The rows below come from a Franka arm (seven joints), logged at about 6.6 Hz.
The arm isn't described. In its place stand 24 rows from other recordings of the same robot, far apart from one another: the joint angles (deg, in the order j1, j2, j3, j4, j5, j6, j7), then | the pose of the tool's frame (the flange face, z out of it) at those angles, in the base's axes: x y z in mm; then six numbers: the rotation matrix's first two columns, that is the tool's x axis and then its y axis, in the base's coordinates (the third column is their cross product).
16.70 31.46 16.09 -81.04 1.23 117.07 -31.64 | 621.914, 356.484, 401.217, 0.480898, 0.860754, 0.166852, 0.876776, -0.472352, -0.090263
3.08 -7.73 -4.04 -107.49 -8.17 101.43 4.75 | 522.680, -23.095, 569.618, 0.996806, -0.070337, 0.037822, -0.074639, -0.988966, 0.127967
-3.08 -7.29 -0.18 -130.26 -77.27 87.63 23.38 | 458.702, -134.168, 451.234, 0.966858, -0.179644, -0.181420, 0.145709, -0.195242, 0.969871
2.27 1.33 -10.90 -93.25 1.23 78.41 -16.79 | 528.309, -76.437, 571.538, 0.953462, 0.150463, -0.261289, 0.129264, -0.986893, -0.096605
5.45 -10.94 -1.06 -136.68 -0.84 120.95 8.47 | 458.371, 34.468, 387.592, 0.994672, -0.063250, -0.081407, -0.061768, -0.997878, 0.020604
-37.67 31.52 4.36 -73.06 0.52 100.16 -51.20 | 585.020, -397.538, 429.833, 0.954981, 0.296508, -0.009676, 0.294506, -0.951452, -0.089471
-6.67 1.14 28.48 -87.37 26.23 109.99 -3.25 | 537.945, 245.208, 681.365, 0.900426, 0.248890, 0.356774, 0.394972, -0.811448, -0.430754
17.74 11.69 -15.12 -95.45 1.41 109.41 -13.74 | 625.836, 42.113, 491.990, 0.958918, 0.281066, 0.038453, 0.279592, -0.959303, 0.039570
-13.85 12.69 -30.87 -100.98 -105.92 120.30 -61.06 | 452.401, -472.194, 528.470, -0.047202, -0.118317, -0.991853, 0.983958, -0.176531, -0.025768
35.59 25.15 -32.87 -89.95 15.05 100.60 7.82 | 641.065, 100.442, 406.572, 0.974393, -0.137076, -0.178236, -0.137148, -0.990478, 0.011981
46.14 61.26 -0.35 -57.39 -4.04 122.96 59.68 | 551.084, 564.835, 200.926, 0.974747, -0.201990, 0.095222, -0.200033, -0.979337, -0.029769
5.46 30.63 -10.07 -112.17 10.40 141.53 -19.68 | 614.688, -46.767, 202.676, 0.989688, 0.143219, -0.002504, 0.143116, -0.989407, -0.024318
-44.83 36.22 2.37 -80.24 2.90 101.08 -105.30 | 508.878, -466.513, 315.933, 0.485219, 0.863561, 0.137203, 0.862503, -0.446903, -0.237416
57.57 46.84 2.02 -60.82 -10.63 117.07 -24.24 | 412.901, 664.735, 360.798, 0.041382, 0.995713, 0.082724, 0.977647, -0.057435, 0.202257
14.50 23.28 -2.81 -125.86 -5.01 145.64 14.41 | 538.283, 111.905, 191.399, 0.998570, 0.027821, -0.045658, 0.031325, -0.996466, 0.077935
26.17 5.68 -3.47 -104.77 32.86 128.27 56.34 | 565.431, 255.237, 511.918, 0.666170, -0.682964, -0.299629, -0.728361, -0.509407, -0.458252
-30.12 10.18 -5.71 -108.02 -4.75 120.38 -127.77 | 490.811, -356.251, 417.842, -0.077159, 0.992578, -0.093993, 0.996833, 0.074981, -0.026493
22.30 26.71 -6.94 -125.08 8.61 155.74 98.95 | 546.866, 143.474, 180.117, -0.007054, -0.999563, -0.028694, -0.997460, 0.009067, -0.070651
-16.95 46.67 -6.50 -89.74 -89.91 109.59 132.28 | 614.993, -330.715, 191.079, 0.035524, -0.170923, 0.984644, -0.990172, 0.127341, 0.057828
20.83 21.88 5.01 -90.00 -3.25 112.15 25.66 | 607.545, 282.138, 423.177, 0.999734, 0.018105, 0.014267, 0.017884, -0.999720, 0.015464
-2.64 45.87 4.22 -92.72 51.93 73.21 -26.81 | 575.918, 112.207, 174.557, 0.710271, 0.511097, -0.484040, -0.298348, -0.404239, -0.864627
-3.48 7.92 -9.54 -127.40 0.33 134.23 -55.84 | 526.135, -121.200, 311.955, 0.735056, 0.677542, -0.025112, 0.677685, -0.735343, -0.003561
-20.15 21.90 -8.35 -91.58 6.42 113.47 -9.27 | 595.085, -302.218, 413.396, 0.932323, -0.361446, 0.011420, -0.360555, -0.931527, -0.047525
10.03 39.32 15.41 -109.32 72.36 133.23 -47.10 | 541.638, 274.226, 136.605, 0.987380, 0.158207, -0.007144, 0.084355, -0.563569, -0.821751
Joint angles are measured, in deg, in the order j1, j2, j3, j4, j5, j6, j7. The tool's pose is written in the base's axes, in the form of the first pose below.
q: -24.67 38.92 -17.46 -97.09 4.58 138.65 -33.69
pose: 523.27, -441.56, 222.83, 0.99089, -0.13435, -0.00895, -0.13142, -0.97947, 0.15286
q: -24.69 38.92 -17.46 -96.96 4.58 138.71 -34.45
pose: 523.87, -442.09, 223.88, 0.99260, -0.12115, -0.00822, -0.11844, -0.98087, 0.15446
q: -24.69 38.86 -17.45 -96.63 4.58 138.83 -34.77
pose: 525.89, -442.92, 227.18, 0.99346, -0.11421, -0.00155, -0.11252, -0.98088, 0.15876
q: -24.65 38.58 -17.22 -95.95 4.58 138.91 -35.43
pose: 531.69, -442.44, 235.15, 0.99523, -0.09667, 0.01300, -0.09749, -0.98147, 0.16495
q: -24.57 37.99 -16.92 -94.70 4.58 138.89 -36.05
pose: 541.18, -442.18, 250.87, 0.99630, -0.07629, 0.03960, -0.08213, -0.98080, 0.17688
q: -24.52 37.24 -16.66 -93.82 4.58 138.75 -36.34
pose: 548.09, -441.55, 265.78, 0.99600, -0.06392, 0.06248, -0.07453, -0.97977, 0.18574
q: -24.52 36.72 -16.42 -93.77 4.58 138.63 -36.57
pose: 550.23, -439.79, 271.71, 0.99592, -0.05669, 0.07015, -0.06889, -0.98012, 0.18604
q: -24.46 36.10 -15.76 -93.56 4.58 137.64 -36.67
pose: 555.11, -433.49, 277.81, 0.99633, -0.04662, 0.07174, -0.05862, -0.98273, 0.17552
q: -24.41 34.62 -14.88 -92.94 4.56 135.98 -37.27
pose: 562.63, -425.74, 296.01, 0.99625, -0.02443, 0.08295, -0.03803, -0.98529, 0.16658
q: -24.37 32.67 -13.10 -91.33 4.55 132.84 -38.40
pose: 577.04, -410.38, 324.30, 0.99503, 0.01983, 0.09757, 0.00510, -0.98882, 0.14900
